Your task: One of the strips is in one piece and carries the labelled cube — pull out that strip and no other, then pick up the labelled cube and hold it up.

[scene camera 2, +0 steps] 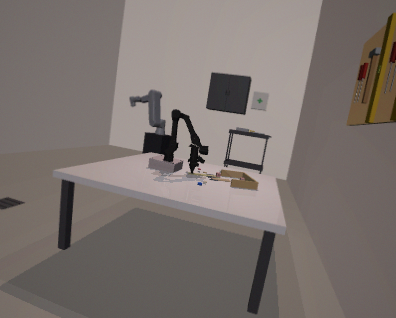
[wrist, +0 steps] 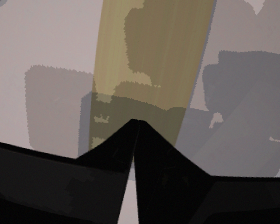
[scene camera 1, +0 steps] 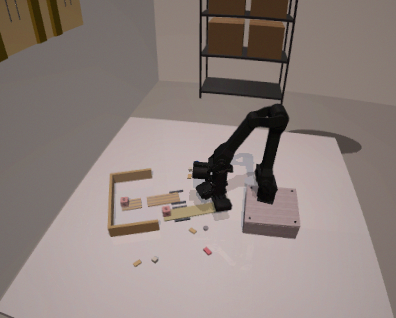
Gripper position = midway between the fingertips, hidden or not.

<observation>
I see my gripper (scene camera 1: 216, 206).
My gripper shows as well in the wrist view (wrist: 136, 126).
</observation>
